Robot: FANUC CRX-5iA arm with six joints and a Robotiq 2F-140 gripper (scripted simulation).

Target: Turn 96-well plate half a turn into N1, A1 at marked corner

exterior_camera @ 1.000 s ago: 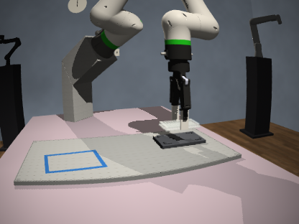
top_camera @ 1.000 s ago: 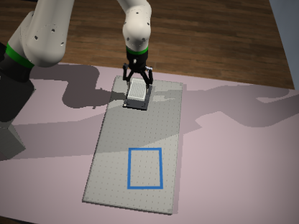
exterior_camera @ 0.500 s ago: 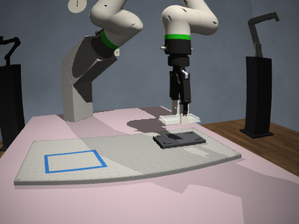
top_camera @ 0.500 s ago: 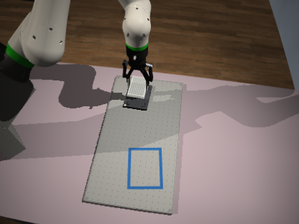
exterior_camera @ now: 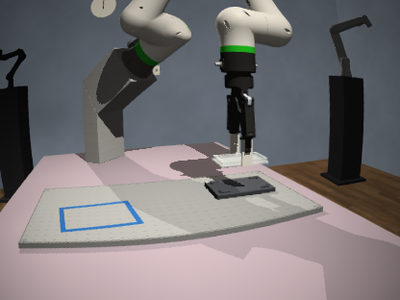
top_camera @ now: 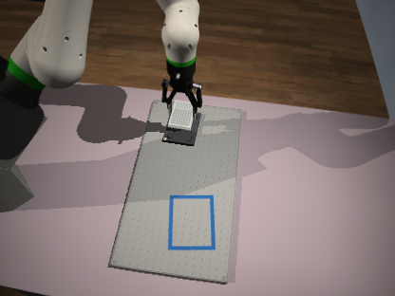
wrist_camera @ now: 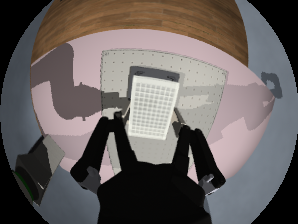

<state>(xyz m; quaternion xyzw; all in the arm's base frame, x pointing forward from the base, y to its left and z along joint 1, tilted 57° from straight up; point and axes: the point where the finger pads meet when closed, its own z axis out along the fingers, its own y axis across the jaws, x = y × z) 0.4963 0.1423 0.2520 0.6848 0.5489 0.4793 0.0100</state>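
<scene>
Now: the dark plate nest N1 10 cm below my hand. Also, from my hand: white 96-well plate 2 cm below.
</scene>
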